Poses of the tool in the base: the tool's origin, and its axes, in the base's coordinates. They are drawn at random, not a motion.
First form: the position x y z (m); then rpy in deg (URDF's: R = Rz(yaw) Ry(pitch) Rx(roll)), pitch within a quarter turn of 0, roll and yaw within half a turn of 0.
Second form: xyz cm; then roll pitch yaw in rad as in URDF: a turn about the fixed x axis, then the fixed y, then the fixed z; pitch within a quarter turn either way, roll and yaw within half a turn. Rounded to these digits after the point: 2 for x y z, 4 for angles.
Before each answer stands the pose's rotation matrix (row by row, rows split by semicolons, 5 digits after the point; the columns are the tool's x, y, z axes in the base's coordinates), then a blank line. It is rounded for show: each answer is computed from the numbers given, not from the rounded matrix.
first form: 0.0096, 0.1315, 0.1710, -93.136, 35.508, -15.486
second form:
0.78448 -0.57350 0.23598; -0.21735 0.10213 0.97074; -0.58082 -0.81282 -0.04453

0.96, 13.15, 17.10, -1.6255, 0.6197, -0.2703
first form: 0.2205, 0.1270, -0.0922, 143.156, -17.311, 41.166
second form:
0.71871 0.39245 0.57397; 0.62843 -0.71990 -0.29467; 0.29756 0.57248 -0.76402

22.05, 12.70, -9.22, 2.4985, -0.3021, 0.7185
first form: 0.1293, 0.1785, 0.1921, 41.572, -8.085, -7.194
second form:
0.98227 0.00110 -0.18749; -0.12398 0.75392 -0.64516; 0.14064 0.65697 0.74069

12.93, 17.85, 19.21, 0.7256, -0.1411, -0.1256
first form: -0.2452, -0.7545, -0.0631, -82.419, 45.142, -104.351
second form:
-0.17483 0.30197 0.93715; -0.68334 0.64804 -0.33629; -0.70886 -0.69919 0.09306

-24.52, -75.45, -6.31, -1.4385, 0.7879, -1.8213
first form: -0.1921, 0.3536, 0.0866, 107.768, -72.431, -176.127
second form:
-0.30116 0.88519 -0.35459; -0.02039 0.36579 0.93047; 0.95335 0.28746 -0.09211

-19.21, 35.36, 8.66, 1.8809, -1.2642, -3.0740
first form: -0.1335, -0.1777, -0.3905, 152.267, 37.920, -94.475
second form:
-0.06155 -0.90474 -0.42149; -0.78646 -0.21605 0.57861; -0.61456 0.36710 -0.69825

-13.35, -17.77, -39.05, 2.6576, 0.6618, -1.6489
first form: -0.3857, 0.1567, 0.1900, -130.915, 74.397, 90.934
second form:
-0.00438 0.66672 -0.74530; 0.26893 -0.71706 -0.64304; -0.96315 -0.20326 -0.17616

-38.57, 15.67, 19.00, -2.2849, 1.2985, 1.5871
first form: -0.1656, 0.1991, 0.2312, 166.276, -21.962, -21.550
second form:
0.86260 -0.43935 0.25077; -0.34066 -0.87095 -0.35411; 0.37399 0.22003 -0.90095

-16.56, 19.91, 23.12, 2.9021, -0.3833, -0.3761
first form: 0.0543, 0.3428, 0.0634, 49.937, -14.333, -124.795
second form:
-0.55288 0.63666 -0.53757; -0.79564 -0.21169 0.56758; 0.24756 0.74151 0.62360

5.43, 34.28, 6.34, 0.8716, -0.2502, -2.1781
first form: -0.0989, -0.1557, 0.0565, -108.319, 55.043, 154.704
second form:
-0.51802 0.83774 -0.17274; 0.24482 -0.04829 -0.96836; -0.81958 -0.54392 -0.18009

-9.89, -15.57, 5.65, -1.8905, 0.9607, 2.7001
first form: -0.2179, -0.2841, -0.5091, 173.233, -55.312, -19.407
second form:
0.53677 -0.42135 0.73099; -0.18910 -0.90442 -0.38245; 0.82226 0.06706 -0.56514

-21.79, -28.41, -50.91, 3.0235, -0.9654, -0.3387
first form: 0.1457, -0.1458, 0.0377, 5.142, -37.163, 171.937
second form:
-0.78904 -0.08609 0.60828; 0.11178 -0.99372 0.00435; 0.60408 0.07142 0.79371

14.57, -14.58, 3.77, 0.0897, -0.6486, 3.0009
